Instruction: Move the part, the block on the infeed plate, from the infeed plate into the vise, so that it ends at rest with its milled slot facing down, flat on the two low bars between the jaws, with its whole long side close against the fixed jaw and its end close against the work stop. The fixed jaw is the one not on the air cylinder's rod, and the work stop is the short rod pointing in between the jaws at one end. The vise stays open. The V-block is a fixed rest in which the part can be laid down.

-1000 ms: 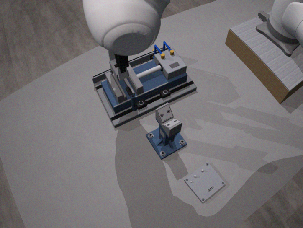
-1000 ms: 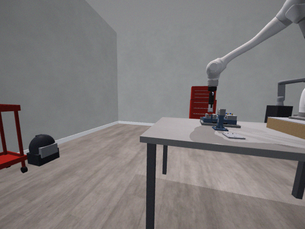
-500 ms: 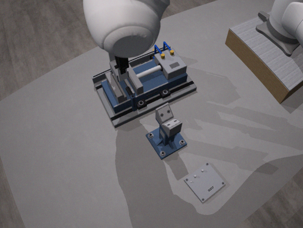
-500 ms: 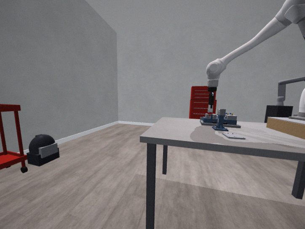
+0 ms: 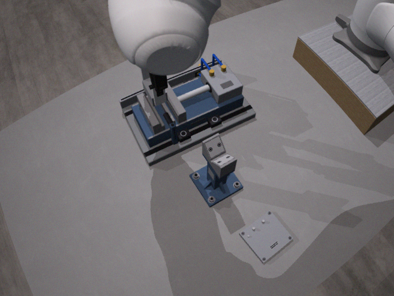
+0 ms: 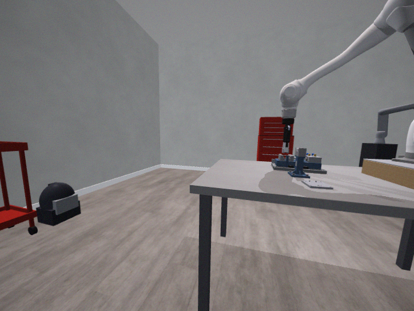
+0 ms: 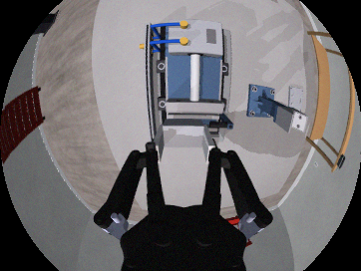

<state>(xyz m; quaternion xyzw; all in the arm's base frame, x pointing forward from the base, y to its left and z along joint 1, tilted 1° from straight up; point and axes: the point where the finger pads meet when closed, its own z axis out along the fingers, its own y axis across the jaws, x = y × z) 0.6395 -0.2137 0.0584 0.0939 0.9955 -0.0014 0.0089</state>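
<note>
My gripper is now 3 cm above the part. From my hand the other things lie so: work stop 1 cm ahead, 7 cm to the left, 6 cm below; moving jaw 3 cm behind, 3 cm to the left, 7 cm below; fixed jaw 3 cm ahead, 1 cm to the left, 7 cm below.
</note>
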